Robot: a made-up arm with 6 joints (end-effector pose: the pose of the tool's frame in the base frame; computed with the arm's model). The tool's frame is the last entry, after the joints. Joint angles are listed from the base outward.
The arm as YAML. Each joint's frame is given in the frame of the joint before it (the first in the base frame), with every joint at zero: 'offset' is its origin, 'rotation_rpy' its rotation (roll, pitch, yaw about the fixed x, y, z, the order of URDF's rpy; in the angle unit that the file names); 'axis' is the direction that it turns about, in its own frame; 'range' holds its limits. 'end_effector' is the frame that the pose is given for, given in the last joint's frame.
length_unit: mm
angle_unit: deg
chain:
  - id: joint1
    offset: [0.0, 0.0, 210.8]
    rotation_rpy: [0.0, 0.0, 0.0]
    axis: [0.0, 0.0, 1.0]
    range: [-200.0, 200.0]
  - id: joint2
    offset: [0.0, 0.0, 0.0]
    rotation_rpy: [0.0, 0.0, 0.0]
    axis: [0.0, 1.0, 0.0]
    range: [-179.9, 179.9]
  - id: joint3
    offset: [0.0, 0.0, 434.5]
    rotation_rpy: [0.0, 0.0, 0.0]
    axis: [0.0, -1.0, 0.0]
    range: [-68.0, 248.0]
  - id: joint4
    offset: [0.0, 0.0, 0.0]
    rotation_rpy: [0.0, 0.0, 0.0]
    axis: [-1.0, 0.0, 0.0]
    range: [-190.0, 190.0]
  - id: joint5
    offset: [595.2, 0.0, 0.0]
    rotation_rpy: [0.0, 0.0, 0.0]
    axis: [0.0, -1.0, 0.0]
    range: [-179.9, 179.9]
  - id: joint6
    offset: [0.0, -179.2, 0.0]
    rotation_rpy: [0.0, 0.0, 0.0]
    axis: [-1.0, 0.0, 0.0]
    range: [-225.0, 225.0]
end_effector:
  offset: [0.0, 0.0, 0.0]
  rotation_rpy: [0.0, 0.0, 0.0]
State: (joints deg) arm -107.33 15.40 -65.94 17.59 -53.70 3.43
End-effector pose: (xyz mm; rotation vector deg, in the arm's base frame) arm -240.1 -195.9 49.4 98.65 103.13 -40.53
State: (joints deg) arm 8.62 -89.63 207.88 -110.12 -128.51 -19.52
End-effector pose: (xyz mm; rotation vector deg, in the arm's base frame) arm -314.6 14.7 -392.0 -99.25 -110.10 -52.92
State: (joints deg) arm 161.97 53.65 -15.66 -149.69 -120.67 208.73
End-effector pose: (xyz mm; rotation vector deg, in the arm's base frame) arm -500.2 0.1 -120.4 -77.38 47.29 -153.66
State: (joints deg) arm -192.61 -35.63 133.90 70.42 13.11 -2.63
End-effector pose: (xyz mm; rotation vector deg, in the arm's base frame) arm 861.2 -131.1 506.1 110.51 -28.41 -10.34
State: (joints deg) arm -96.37 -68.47 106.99 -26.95 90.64 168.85
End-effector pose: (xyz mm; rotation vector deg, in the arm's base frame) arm -48.8 1002.7 498.3 -40.28 93.05 76.82
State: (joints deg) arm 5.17 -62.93 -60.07 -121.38 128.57 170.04
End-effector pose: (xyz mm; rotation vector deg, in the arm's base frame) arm 205.9 112.3 285.4 -28.36 103.49 -70.23
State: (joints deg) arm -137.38 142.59 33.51 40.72 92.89 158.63
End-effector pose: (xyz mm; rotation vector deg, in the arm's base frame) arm -224.3 -21.9 -735.0 -95.44 112.20 -23.34
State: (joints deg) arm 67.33 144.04 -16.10 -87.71 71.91 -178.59
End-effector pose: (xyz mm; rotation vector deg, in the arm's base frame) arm -134.3 -340.0 -174.7 104.76 -31.06 -34.32
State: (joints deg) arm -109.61 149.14 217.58 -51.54 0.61 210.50
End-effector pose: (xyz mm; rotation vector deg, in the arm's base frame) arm -297.0 -501.5 339.8 80.81 -89.09 65.61
